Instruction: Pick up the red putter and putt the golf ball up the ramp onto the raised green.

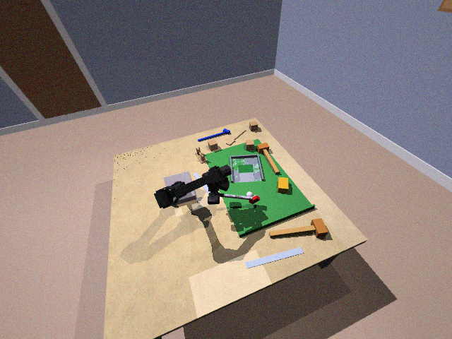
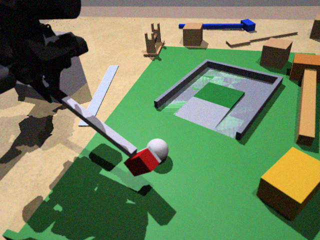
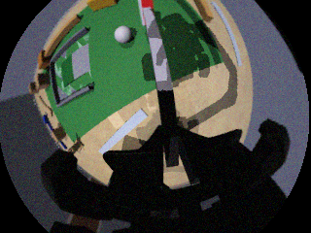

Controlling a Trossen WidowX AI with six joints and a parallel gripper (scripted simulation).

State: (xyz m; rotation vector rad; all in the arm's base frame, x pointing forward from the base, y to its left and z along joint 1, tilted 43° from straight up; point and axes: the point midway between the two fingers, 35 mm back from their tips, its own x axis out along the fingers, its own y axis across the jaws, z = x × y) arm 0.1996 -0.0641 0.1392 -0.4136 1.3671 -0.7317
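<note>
The red putter is 120 mm ahead of my gripper tip, 20 mm to the right of it and 10 mm below it. From my gripper tip the other things lie so: green mat 280 mm ahead, 160 mm to the left, 100 mm below; then golf ball 210 mm ahead, 80 mm below, 10 mm to the left; then yellow block 440 mm ahead, 80 mm below, 20 mm to the left.
</note>
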